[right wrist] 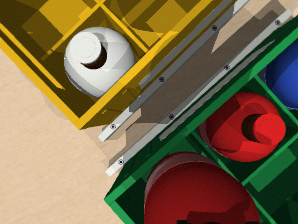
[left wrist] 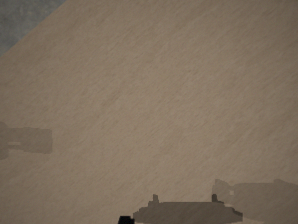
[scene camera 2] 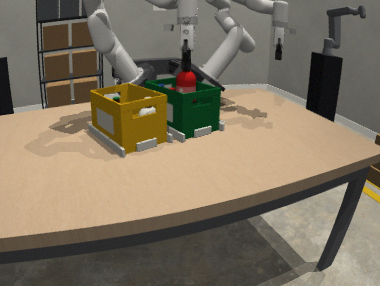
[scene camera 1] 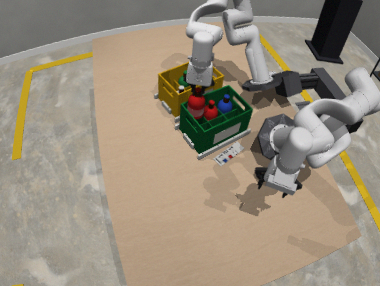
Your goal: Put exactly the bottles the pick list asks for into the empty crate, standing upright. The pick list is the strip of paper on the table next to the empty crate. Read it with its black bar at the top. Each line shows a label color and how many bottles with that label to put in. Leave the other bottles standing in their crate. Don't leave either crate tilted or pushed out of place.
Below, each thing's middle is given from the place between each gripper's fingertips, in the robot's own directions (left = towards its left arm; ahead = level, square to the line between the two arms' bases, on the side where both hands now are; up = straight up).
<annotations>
Right now my right hand is 100 mm past the green crate [scene camera 2: 181,115] and 190 mm above it. The rest, counted from my right hand: yellow crate [scene camera 2: 120,122] 230 mm to the right, 190 mm below; white bottle [right wrist: 96,58] 60 mm ahead, 140 mm to the right, 190 mm below.
Now: left hand 48 cm to the left of the green crate, 22 cm above it and 11 cm short of it. The rest, counted from my left hand: yellow crate: 71 cm to the right, 22 cm below, 21 cm ahead; then white bottle: 62 cm to the right, 26 cm ahead, 21 cm below.
</annotations>
